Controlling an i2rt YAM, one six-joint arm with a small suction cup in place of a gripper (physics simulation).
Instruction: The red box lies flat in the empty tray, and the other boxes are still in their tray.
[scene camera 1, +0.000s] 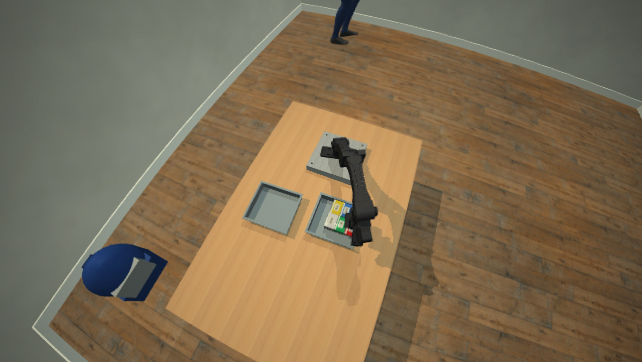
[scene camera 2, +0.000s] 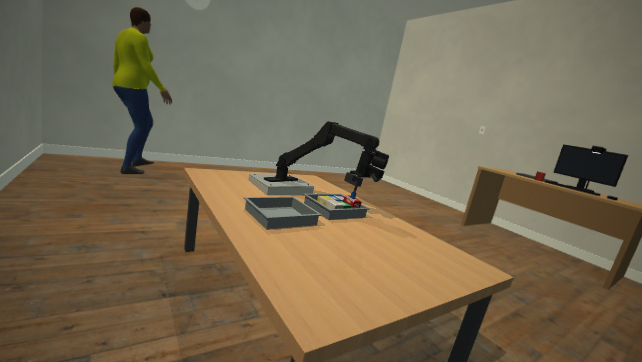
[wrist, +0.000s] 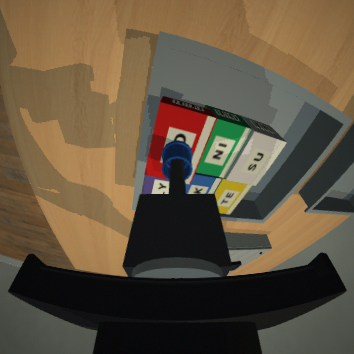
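Pixels of known places: end effector, tool point: (scene camera 2: 351, 199) (wrist: 176, 149); arm's base, origin of the base link: (scene camera 2: 281, 179).
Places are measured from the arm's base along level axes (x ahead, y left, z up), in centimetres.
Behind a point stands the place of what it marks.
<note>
The red box (wrist: 182, 119) {y 12.8, x 45.2, z 2.3 cm} (scene camera 1: 348, 231) {y 11.7, x 44.4, z 2.5 cm} (scene camera 2: 354, 202) {y 10.3, x 45.7, z 1.7 cm} lies at one corner of the full grey tray (scene camera 1: 319, 215) {y -3.8, x 36.8, z -4.3 cm} (scene camera 2: 336, 213) {y -4.4, x 47.9, z -1.6 cm} (wrist: 211, 81) {y 9.3, x 47.6, z -4.2 cm}. It is packed next to a green box (wrist: 219, 140) {y 8.1, x 42.0, z -0.3 cm}, a white box (wrist: 256, 158) {y 2.8, x 40.3, z 0.2 cm}, a yellow box (wrist: 230, 197) {y 3.7, x 32.5, z -0.1 cm}, a blue one and a purple one. My blue suction cup (wrist: 176, 158) {y 12.9, x 41.7, z 1.6 cm} (scene camera 2: 352, 195) sits on top of the red box, near its label. The box is still inside that tray. In scene camera 1 the arm hides the cup. The empty tray (scene camera 1: 272, 207) {y -29.2, x 37.3, z -4.3 cm} (scene camera 2: 287, 221) {y -32.5, x 48.0, z -1.9 cm} stands beside the full one, towards the table's other long edge.
The arm's grey base plate (scene camera 1: 318, 161) {y -10.2, x 7.1, z 0.0 cm} (scene camera 2: 278, 184) {y -8.4, x 8.7, z 0.1 cm} lies behind the trays. A person (scene camera 2: 133, 67) (scene camera 1: 343, 18) stands on the floor beyond the table. A blue object (scene camera 1: 107, 267) lies on the floor. A desk with a monitor (scene camera 2: 588, 164) stands at the wall.
</note>
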